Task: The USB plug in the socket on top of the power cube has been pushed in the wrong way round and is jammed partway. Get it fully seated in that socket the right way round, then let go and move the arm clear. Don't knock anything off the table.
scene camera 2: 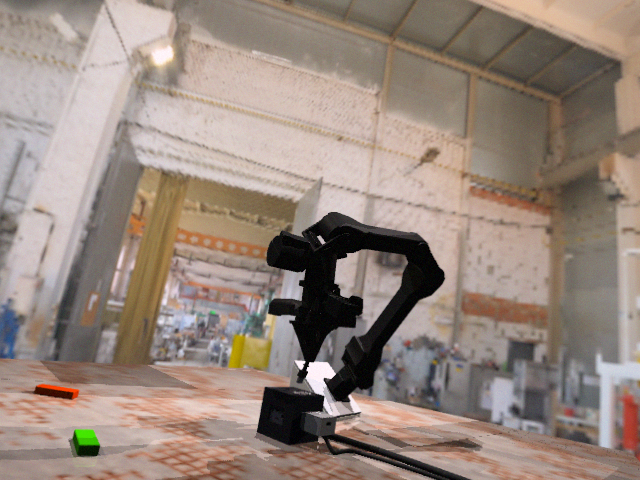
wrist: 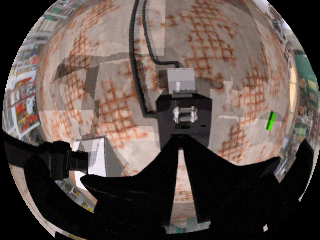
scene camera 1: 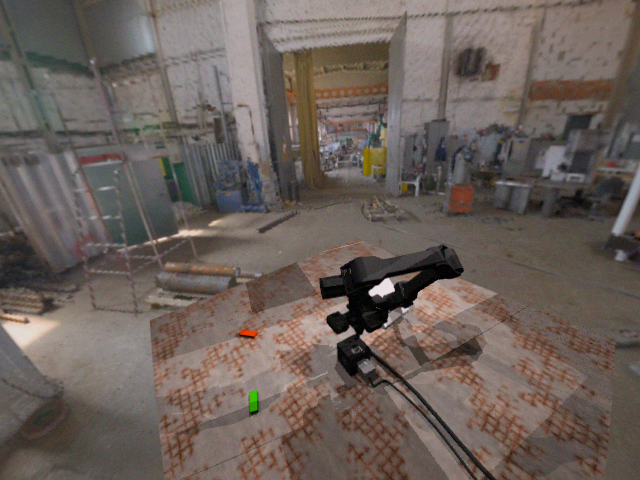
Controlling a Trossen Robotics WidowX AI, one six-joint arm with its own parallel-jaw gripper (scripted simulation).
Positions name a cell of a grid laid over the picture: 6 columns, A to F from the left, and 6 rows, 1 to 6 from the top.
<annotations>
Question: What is my gripper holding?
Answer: An usb plug.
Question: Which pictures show my gripper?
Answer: Scene camera 2, the wrist view and scene camera 1: all of them.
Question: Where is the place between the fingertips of my gripper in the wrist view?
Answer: D4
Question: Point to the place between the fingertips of my gripper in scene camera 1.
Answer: D5
</annotations>
